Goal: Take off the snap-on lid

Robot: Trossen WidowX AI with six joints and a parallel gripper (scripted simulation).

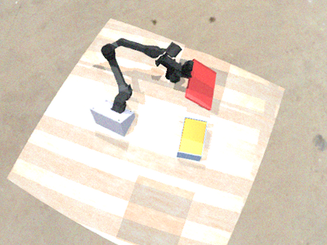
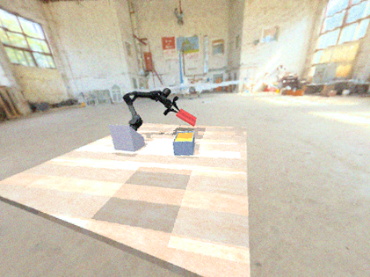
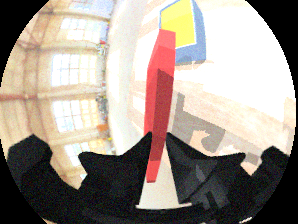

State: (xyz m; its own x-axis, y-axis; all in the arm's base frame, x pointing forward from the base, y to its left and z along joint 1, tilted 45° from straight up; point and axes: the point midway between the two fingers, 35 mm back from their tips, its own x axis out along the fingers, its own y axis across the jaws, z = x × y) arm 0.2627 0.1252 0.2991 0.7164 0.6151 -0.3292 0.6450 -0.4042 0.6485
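My gripper tip is now 7 cm short of the red lid, 2 cm to the right of it and 4 cm above it. From my gripper tip the other things lie so: storage box (14 cm ahead, 25 cm to the right, 17 cm below).
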